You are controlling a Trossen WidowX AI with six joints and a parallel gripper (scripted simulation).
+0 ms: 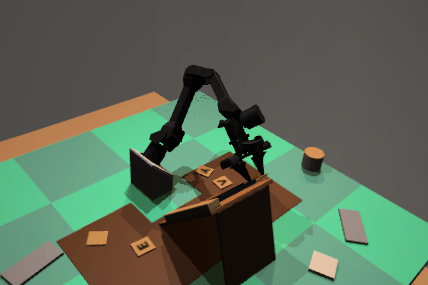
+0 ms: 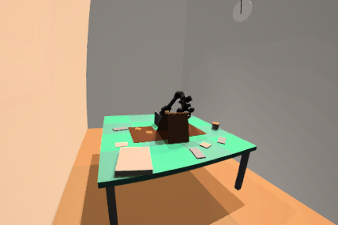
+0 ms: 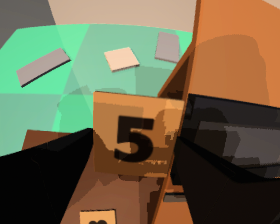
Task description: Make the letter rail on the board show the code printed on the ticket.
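Right now the white ticket is 90 mm behind my gripper tip, 140 mm to the right of it and 80 mm below it. Round my gripper tip: large beige slab 280 mm ahead, 610 mm to the right, 160 mm below; then mat 180 mm behind, 140 mm to the right, 180 mm below.
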